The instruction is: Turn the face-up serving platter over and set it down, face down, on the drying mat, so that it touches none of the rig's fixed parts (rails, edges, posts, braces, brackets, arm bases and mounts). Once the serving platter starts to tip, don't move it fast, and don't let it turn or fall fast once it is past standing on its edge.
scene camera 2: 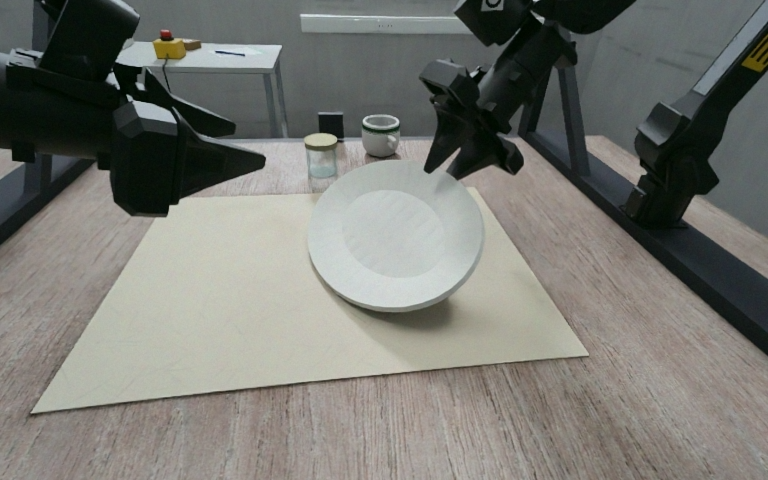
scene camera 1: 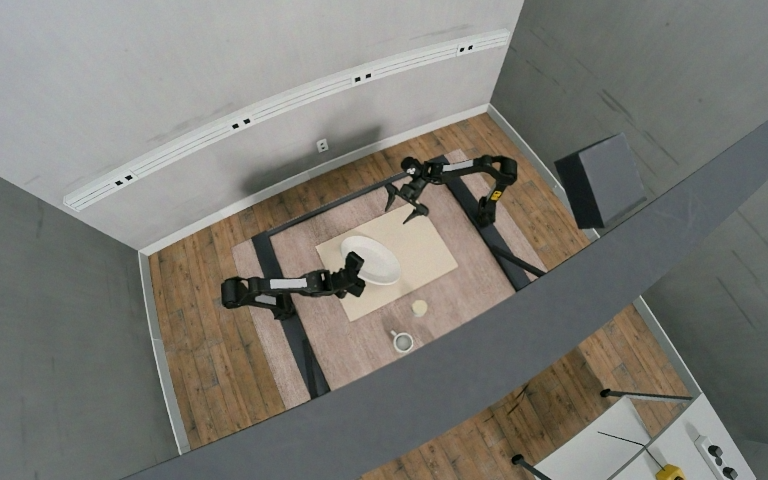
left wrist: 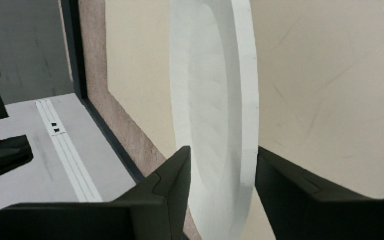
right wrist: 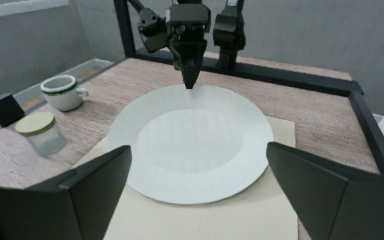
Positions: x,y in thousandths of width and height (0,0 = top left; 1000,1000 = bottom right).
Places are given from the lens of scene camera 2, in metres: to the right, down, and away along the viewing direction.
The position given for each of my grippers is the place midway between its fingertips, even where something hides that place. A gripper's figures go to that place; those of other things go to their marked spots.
my left gripper (scene camera 2: 564,374): 0.06, -0.08, 0.50
my right gripper (scene camera 2: 325,301): -0.12, -0.08, 0.35
white serving platter (scene camera 2: 505,493): 0.00, 0.00, 0.49
lidded glass jar (scene camera 2: 419,311): -0.10, -0.15, 0.67
cream drying mat (scene camera 2: 288,616): -0.18, 0.06, 0.45
The marked spots on the cream drying mat and the lidded glass jar are 0.31 m apart.
